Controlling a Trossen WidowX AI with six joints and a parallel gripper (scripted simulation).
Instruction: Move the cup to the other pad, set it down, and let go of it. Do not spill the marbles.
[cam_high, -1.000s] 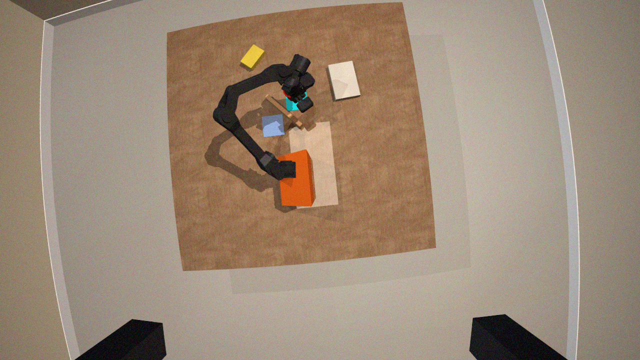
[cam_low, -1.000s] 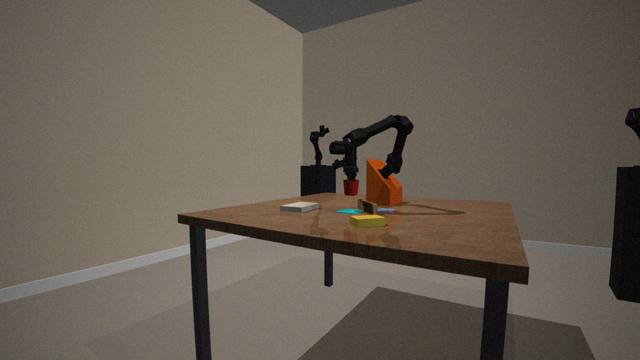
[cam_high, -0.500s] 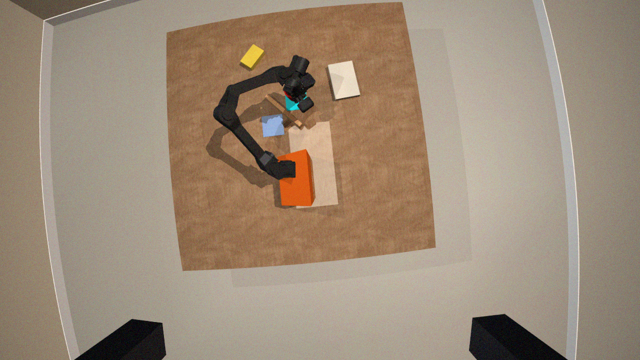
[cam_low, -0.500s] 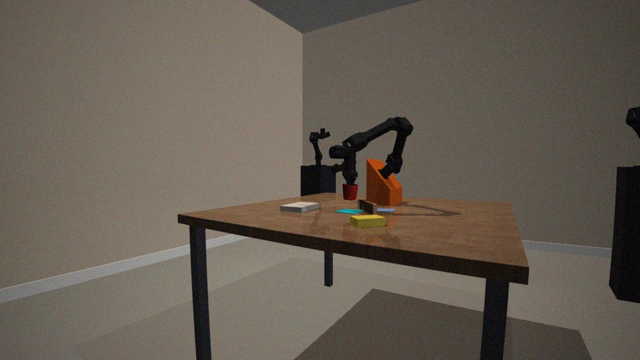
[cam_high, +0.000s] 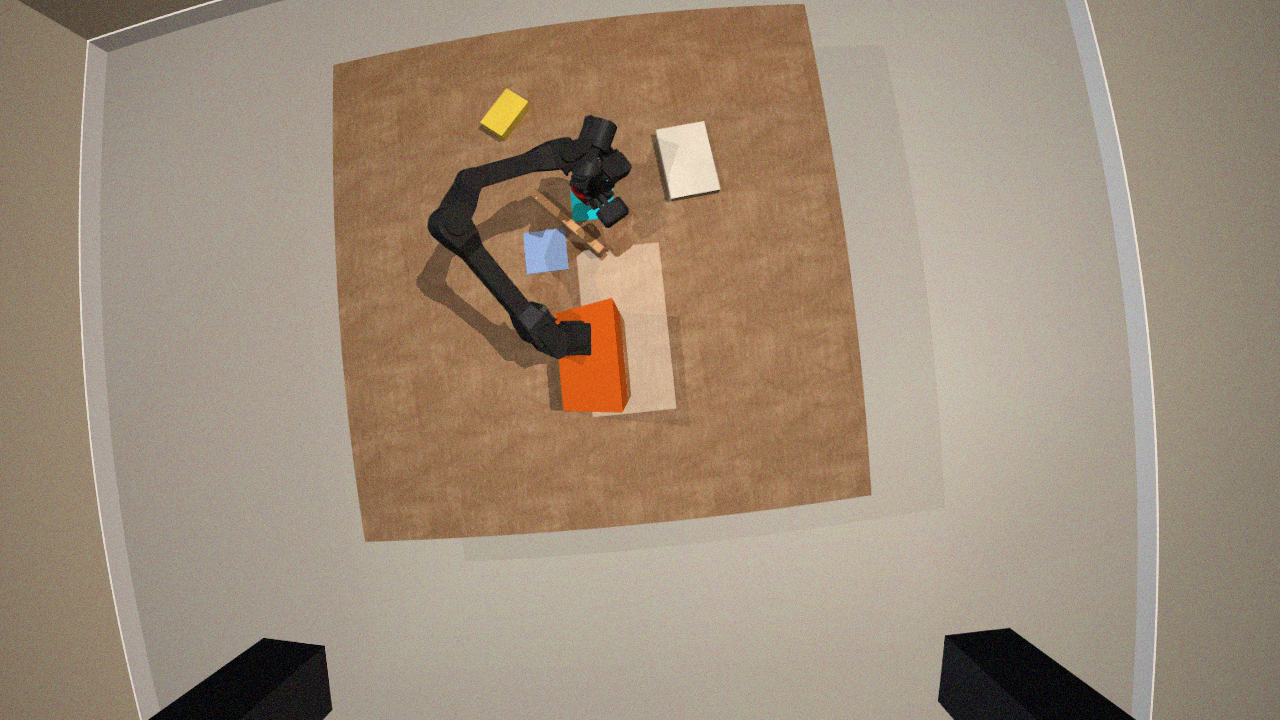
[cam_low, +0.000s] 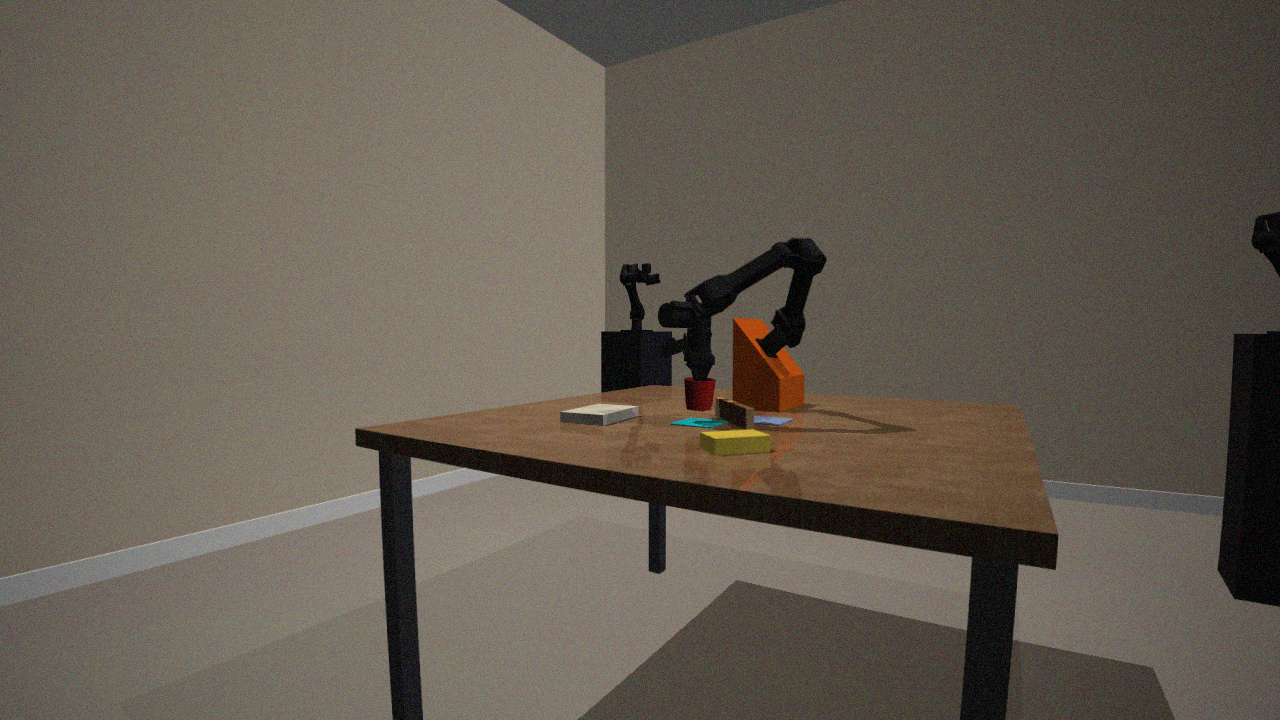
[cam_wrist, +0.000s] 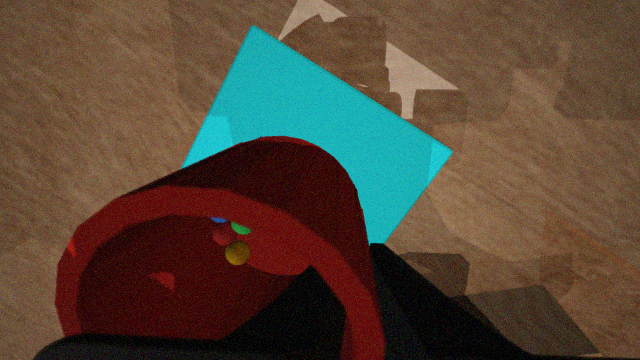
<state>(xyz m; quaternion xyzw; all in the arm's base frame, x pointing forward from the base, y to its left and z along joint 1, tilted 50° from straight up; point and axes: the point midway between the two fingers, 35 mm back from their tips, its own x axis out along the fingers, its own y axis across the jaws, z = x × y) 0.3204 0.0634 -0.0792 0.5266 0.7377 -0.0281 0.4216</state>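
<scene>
Right now the cyan pad is 80 mm below my gripper tip, 20 mm to the left of it and 20 mm ahead of it. The rest, counted from my gripper tip: red cup (20 mm to the left, 20 mm ahead); then wooden bar (70 mm to the left, 60 mm below, 40 mm behind); then light blue pad (130 mm to the left, 110 mm behind, 80 mm below).
</scene>
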